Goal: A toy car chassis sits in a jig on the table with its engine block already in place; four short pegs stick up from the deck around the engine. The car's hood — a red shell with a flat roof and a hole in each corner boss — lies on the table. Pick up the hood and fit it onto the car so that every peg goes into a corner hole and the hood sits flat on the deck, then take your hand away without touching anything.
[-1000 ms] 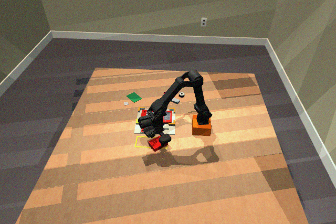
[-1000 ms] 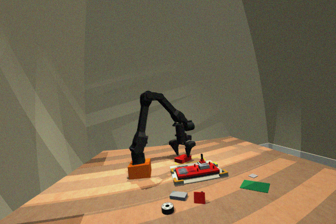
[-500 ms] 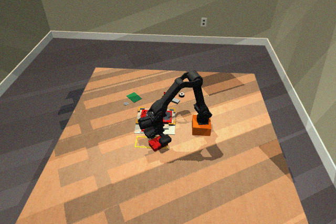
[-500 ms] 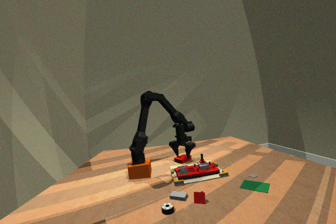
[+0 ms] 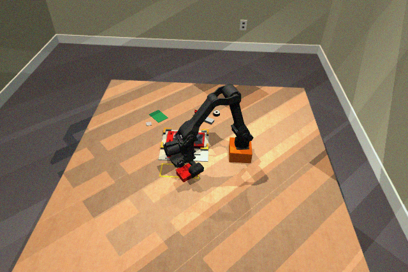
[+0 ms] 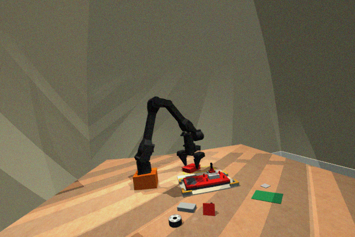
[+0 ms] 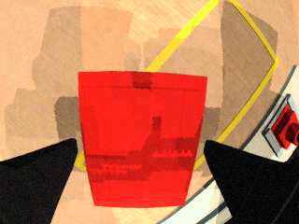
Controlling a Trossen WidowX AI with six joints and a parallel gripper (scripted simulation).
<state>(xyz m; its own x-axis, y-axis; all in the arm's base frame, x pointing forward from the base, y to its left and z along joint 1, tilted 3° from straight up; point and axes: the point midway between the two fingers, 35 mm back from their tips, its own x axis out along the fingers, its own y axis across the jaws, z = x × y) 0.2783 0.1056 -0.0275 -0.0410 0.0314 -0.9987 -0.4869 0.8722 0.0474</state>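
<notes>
My gripper tip is now right at the red hood. Also, from my gripper tip: grey engine block: 220 mm to the right, 40 mm ahead, 10 mm above; then white jig: 210 mm to the right, 10 mm ahead; then small grey tile: 390 mm to the right, 200 mm ahead, 10 mm below.
</notes>
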